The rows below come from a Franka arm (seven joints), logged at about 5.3 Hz.
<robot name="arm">
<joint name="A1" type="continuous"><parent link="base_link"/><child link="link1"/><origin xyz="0 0 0.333"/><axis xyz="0 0 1"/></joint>
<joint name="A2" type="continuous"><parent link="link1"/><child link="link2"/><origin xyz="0 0 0"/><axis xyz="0 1 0"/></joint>
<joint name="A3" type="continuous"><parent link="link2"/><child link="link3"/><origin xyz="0 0 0.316"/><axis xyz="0 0 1"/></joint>
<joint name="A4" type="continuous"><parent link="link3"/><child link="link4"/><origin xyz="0.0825 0 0"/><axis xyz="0 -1 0"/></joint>
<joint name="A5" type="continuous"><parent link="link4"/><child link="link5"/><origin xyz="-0.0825 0 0.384"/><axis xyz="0 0 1"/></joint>
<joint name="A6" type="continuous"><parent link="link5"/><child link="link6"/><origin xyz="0 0 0"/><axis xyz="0 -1 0"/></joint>
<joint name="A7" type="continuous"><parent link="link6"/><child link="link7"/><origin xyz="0.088 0 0"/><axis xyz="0 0 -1"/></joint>
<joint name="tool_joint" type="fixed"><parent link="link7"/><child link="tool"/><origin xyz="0 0 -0.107" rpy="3.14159 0 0"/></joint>
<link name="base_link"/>
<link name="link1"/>
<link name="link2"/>
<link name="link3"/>
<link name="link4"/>
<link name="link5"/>
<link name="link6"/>
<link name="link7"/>
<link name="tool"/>
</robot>
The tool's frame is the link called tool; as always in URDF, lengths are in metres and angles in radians. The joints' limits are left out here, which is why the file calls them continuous.
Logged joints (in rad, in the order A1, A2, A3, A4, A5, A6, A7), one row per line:
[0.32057, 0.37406, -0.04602, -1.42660, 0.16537, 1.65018, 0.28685]
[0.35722, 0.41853, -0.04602, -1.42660, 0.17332, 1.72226, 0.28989]
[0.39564, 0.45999, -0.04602, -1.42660, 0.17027, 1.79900, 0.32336]
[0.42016, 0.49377, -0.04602, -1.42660, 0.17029, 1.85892, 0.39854]
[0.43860, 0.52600, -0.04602, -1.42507, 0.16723, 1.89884, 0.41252]
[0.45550, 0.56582, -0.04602, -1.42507, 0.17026, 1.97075, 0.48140]
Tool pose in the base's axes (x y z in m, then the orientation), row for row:
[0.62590, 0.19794, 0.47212, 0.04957, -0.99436, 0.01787, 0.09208]
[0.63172, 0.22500, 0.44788, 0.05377, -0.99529, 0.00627, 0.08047]
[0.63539, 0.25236, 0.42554, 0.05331, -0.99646, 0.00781, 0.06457]
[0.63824, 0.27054, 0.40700, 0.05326, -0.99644, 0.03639, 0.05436]
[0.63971, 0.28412, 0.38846, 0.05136, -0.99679, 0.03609, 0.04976]
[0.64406, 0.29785, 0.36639, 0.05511, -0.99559, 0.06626, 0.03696]
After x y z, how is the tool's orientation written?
As a quaternion, w x y z.
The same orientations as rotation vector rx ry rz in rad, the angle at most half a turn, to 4 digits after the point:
[-3.0290, 0.0544, 0.2805]
[-3.0241, 0.0191, 0.2445]
[-3.0285, 0.0237, 0.1962]
[-3.0285, 0.1106, 0.1652]
[-3.0331, 0.1098, 0.1514]
[-3.0226, 0.2012, 0.1122]

